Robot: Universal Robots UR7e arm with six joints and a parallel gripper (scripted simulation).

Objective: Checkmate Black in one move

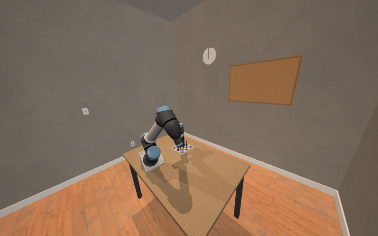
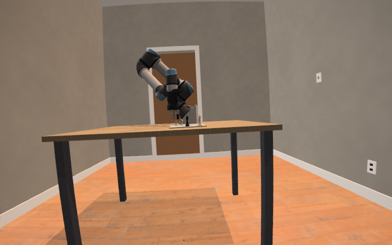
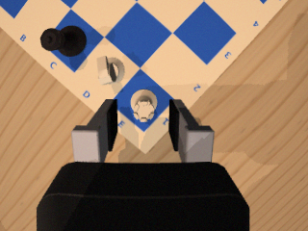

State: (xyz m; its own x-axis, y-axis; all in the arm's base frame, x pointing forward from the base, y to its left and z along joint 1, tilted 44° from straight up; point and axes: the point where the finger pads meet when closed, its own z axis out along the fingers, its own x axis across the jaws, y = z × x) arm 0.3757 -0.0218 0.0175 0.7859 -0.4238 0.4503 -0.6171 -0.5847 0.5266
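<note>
Now: the white chess piece 40 mm below my hand. Round my hand: chessboard: 60 mm ahead, 90 mm to the left, 60 mm below; white pawn: 60 mm ahead, 90 mm to the left, 50 mm below; black chess piece: 140 mm ahead, 100 mm to the left, 30 mm below.
</note>
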